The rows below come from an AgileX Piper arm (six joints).
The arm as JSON. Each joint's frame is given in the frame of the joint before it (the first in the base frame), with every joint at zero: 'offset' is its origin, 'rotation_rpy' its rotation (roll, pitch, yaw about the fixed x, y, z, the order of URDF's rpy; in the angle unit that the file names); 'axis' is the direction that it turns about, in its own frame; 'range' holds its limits. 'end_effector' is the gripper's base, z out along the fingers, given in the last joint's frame.
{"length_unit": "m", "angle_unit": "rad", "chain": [
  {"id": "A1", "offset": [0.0, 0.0, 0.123], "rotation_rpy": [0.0, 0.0, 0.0], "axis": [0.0, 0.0, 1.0], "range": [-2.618, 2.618]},
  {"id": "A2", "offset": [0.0, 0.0, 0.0], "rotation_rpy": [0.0, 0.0, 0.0], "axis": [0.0, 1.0, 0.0], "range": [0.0, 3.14]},
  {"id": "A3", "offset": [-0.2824, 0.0, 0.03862], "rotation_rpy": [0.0, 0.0, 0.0], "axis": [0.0, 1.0, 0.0], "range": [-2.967, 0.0]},
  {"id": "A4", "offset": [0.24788, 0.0, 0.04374], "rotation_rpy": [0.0, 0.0, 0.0], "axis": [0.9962, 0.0, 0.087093], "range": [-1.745, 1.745]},
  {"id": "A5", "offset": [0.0, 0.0, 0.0], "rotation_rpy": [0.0, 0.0, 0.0], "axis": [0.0, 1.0, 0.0], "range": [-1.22, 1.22]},
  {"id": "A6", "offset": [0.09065, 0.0, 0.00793], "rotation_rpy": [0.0, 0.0, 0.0], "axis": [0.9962, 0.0, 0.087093], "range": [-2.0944, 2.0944]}
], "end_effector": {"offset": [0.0, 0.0, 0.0], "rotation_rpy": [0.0, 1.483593, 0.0]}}
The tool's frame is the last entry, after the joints.
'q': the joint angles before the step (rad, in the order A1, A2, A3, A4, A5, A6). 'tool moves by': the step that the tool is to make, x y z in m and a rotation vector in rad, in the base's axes. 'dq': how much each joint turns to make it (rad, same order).
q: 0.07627 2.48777 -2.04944 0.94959 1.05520 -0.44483
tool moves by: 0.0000 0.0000 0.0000 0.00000 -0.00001 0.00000
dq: 0.00000 0.00000 0.00001 0.00001 -0.00001 -0.00001
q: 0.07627 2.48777 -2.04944 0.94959 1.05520 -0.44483
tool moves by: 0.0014 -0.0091 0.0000 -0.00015 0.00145 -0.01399
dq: -0.01795 -0.00020 0.00024 -0.00085 0.00383 -0.00115
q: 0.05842 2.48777 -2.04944 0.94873 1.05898 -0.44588
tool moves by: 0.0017 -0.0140 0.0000 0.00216 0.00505 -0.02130
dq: -0.02783 -0.00001 0.00014 0.00006 0.00846 -0.00015
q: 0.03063 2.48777 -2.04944 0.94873 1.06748 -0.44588
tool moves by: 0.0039 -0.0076 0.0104 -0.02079 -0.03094 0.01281
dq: -0.01371 0.00019 -0.04547 -0.02953 0.02342 0.00128
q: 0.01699 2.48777 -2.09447 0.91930 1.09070 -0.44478
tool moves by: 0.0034 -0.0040 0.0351 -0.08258 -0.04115 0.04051
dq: 0.00007 -0.01328 -0.13138 -0.12155 0.08370 0.07310
